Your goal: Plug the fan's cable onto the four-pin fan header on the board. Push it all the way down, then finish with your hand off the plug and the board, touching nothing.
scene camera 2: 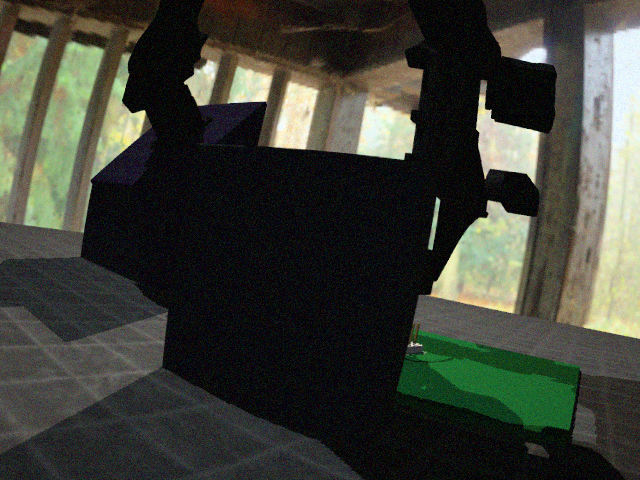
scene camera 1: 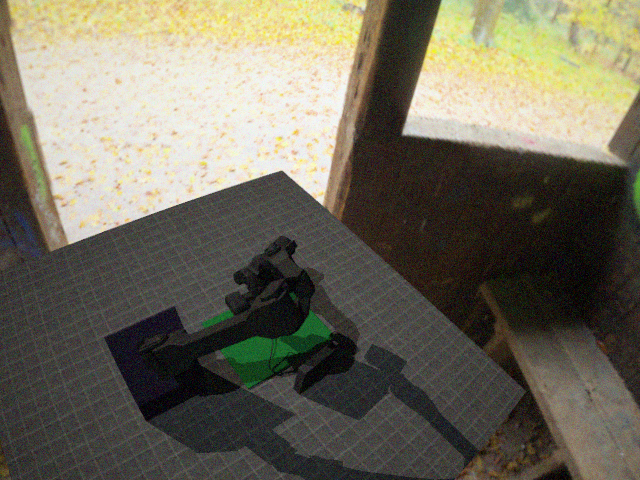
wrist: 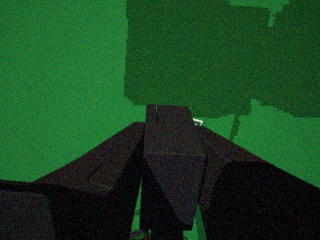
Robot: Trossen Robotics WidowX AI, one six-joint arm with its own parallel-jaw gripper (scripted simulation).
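In scene camera 1 there's the gripper (scene camera 1: 259, 312) and a green board (scene camera 1: 249, 359). Scene camera 2 has the gripper (scene camera 2: 421, 279). And in the wrist view you get the gripper (wrist: 167, 134) again, along with the green board (wrist: 79, 79).
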